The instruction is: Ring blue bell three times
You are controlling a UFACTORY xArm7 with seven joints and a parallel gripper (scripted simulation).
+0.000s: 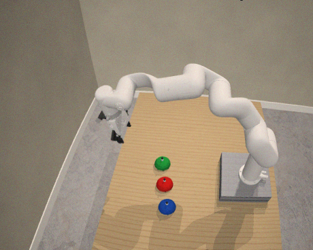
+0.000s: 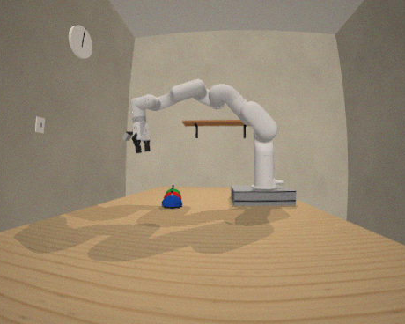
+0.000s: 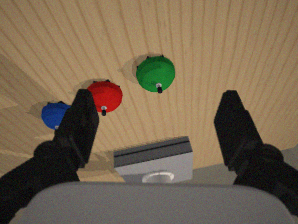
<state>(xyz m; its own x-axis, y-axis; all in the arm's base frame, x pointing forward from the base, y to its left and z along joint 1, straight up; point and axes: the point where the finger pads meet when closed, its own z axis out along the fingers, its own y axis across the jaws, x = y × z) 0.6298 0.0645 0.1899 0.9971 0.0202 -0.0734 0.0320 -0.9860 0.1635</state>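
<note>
My hand is 270 mm past the blue bell, 210 mm above it and 190 mm to the right of it. Round my hand: green bell (210 mm below, 160 mm behind, 40 mm to the right); red bell (210 mm below, 210 mm behind, 70 mm to the left).
</note>
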